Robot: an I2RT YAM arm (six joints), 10 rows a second.
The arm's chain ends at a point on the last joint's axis. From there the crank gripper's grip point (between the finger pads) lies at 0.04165 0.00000 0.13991 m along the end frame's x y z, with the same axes.
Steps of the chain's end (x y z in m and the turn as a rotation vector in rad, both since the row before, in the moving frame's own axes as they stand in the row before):
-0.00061 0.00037 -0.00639 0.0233 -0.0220 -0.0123
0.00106 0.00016 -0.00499 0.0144 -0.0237 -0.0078
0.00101 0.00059 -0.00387 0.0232 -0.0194 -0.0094
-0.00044 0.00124 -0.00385 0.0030 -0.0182 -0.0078
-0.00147 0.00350 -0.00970 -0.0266 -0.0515 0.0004
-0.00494 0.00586 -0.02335 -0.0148 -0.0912 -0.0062
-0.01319 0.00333 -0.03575 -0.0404 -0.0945 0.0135
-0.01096 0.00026 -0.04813 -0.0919 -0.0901 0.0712
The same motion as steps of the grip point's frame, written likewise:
-0.00372 -0.00339 -0.00555 0.0233 -0.0220 -0.0123
-0.00228 -0.00217 -0.00406 0.0144 -0.0237 -0.0078
-0.00173 -0.00304 -0.00313 0.0232 -0.0194 -0.0094
-0.00300 0.00050 -0.00312 0.0030 -0.0182 -0.0078
-0.00873 0.00726 -0.00779 -0.0266 -0.0515 0.0004
-0.01785 0.00774 -0.02015 -0.0148 -0.0912 -0.0062
-0.02662 0.00952 -0.03257 -0.0404 -0.0945 0.0135
-0.02425 0.01575 -0.04568 -0.0919 -0.0901 0.0712

